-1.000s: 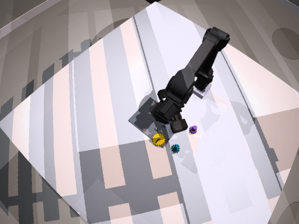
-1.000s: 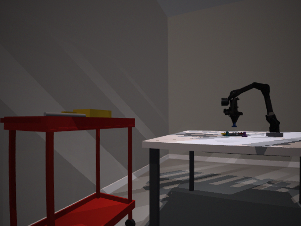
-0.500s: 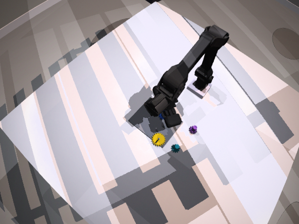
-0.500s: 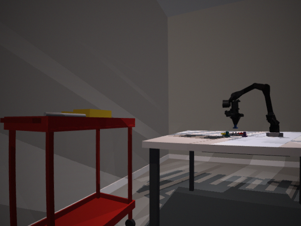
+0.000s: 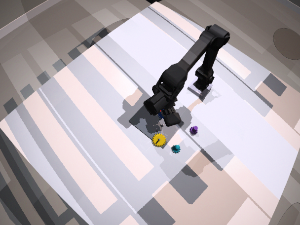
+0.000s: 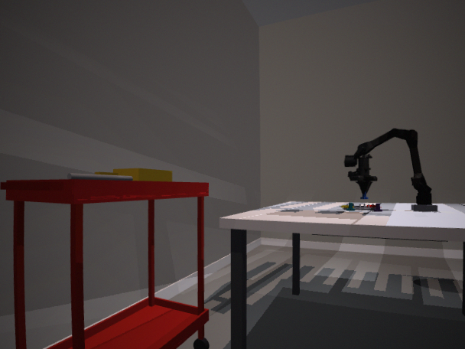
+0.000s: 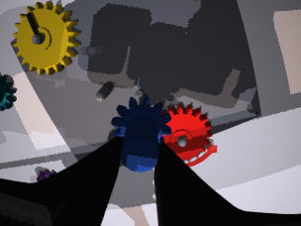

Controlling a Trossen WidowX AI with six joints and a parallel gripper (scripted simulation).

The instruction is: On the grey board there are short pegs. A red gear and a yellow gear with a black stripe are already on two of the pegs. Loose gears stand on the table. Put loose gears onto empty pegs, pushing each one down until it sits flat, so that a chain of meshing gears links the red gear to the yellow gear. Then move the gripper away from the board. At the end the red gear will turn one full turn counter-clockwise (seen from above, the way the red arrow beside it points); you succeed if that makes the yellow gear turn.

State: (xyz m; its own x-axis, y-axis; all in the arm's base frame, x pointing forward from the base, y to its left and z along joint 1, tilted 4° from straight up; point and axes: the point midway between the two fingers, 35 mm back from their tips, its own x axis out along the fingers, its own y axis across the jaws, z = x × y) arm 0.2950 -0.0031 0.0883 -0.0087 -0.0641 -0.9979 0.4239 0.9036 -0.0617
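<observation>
The grey board is 80 mm below my gripper tip and 20 mm ahead of it. The rest, counted from my gripper tip: red gear: 70 mm below, 40 mm behind, 30 mm to the right; blue gear: 10 mm below; red arrow: 80 mm behind, 70 mm below, 40 mm to the right.
</observation>
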